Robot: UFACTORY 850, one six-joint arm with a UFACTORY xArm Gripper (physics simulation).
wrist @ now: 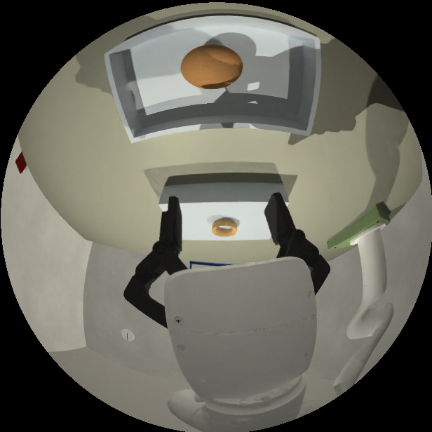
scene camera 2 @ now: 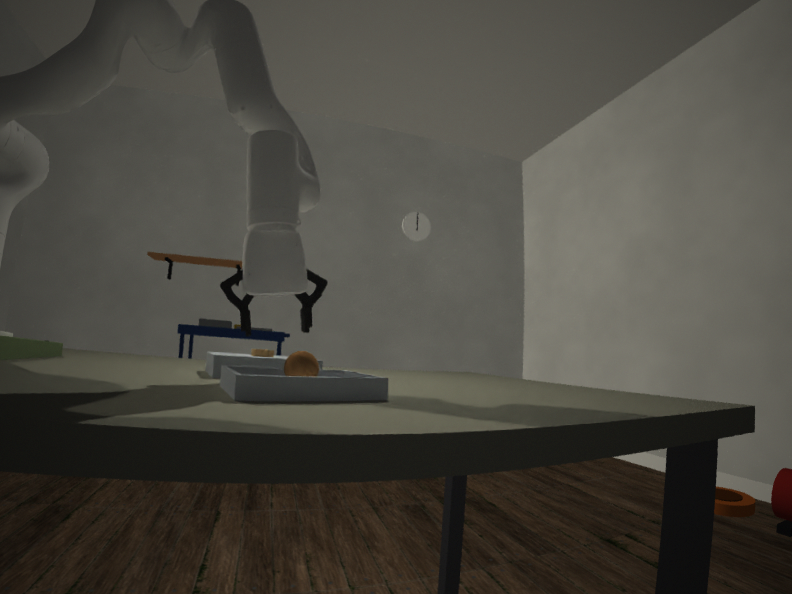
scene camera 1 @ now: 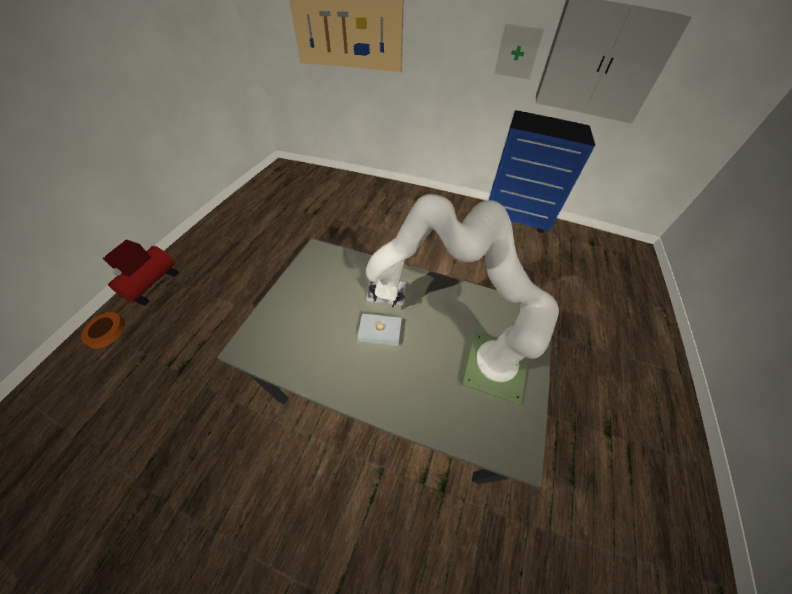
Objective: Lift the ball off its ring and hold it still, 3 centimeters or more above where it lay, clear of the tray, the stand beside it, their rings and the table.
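Note:
An orange ball [scene camera 2: 301, 363] [wrist: 211, 66] sits in the shallow light-grey tray [scene camera 1: 401, 285] [scene camera 2: 313, 388] [wrist: 120, 82]; the arm hides it in scene camera 1. The ring under the ball is hidden. The stand [scene camera 1: 367, 336] [scene camera 2: 223, 365] [wrist: 195, 220] is a pale block beside the tray, with a small tan ring [scene camera 2: 262, 352] [wrist: 224, 232] on top. My gripper [scene camera 1: 385, 300] [scene camera 2: 276, 330] [wrist: 225, 202] is open and empty. Its fingertips hang above the tray, higher than the ball. In scene camera 2 the ball is below the right-hand fingertip.
The grey-green table [scene camera 1: 294, 319] [scene camera 2: 543, 415] [wrist: 65, 170] carries the tray and stand. The arm's base stands on a green plate [scene camera 1: 476, 380] [scene camera 2: 28, 348] [wrist: 350, 231]. A blue drawer cabinet [scene camera 1: 540, 172] and a red object [scene camera 1: 142, 274] are on the floor beyond the table.

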